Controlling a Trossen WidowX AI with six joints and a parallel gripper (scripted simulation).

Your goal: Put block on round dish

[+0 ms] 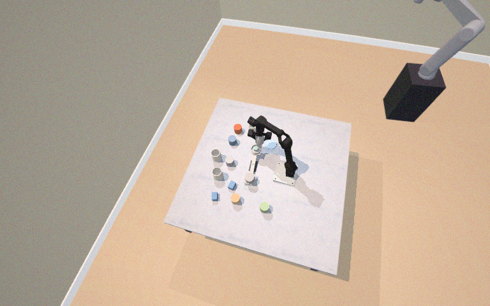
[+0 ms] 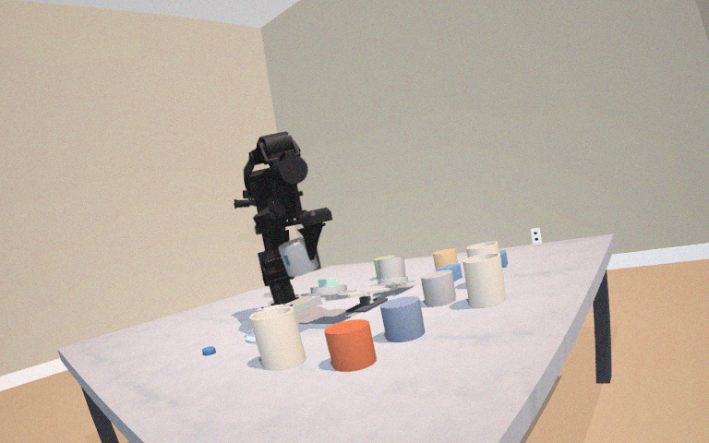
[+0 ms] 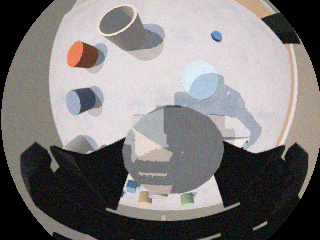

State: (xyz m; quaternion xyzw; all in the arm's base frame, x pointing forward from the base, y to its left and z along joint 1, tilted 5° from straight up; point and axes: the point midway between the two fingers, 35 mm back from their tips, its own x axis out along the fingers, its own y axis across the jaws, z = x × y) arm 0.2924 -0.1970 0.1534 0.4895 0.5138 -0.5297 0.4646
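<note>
My gripper tip is 20 mm short of the teal block, 50 mm to the right of it and 70 mm above it. Also, from my gripper tip: small balance 30 mm ahead, 170 mm to the left, 120 mm below; then pale blue round dish 90 mm behind, 70 mm to the right, 150 mm below; then small blue disc 140 mm behind, 200 mm to the right, 150 mm below.
</note>
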